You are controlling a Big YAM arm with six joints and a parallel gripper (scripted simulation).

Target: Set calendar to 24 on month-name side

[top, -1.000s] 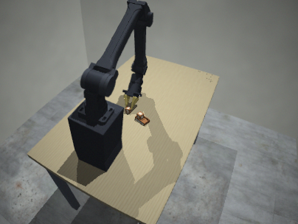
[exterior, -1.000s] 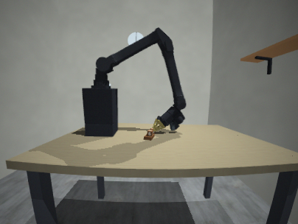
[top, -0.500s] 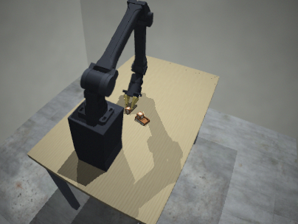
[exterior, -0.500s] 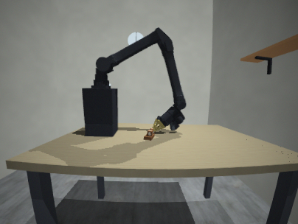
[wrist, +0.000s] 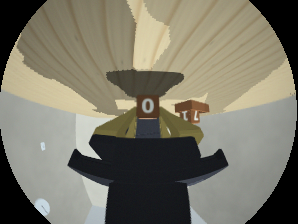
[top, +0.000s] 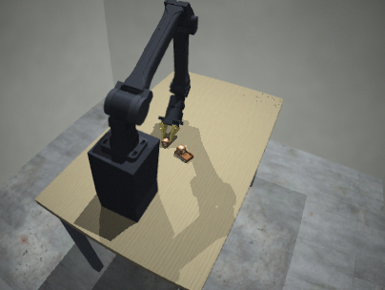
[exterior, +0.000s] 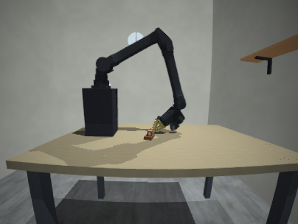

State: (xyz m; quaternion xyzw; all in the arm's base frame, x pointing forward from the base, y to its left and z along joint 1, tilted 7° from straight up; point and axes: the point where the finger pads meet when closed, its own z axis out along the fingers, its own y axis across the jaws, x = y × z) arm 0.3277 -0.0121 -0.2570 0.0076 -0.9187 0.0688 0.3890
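Right now the brown digit cube is 10 mm behind my hand and 10 mm below it. From my hand the other things lie so: brown tray 40 mm behind, 100 mm to the right, 20 mm below.
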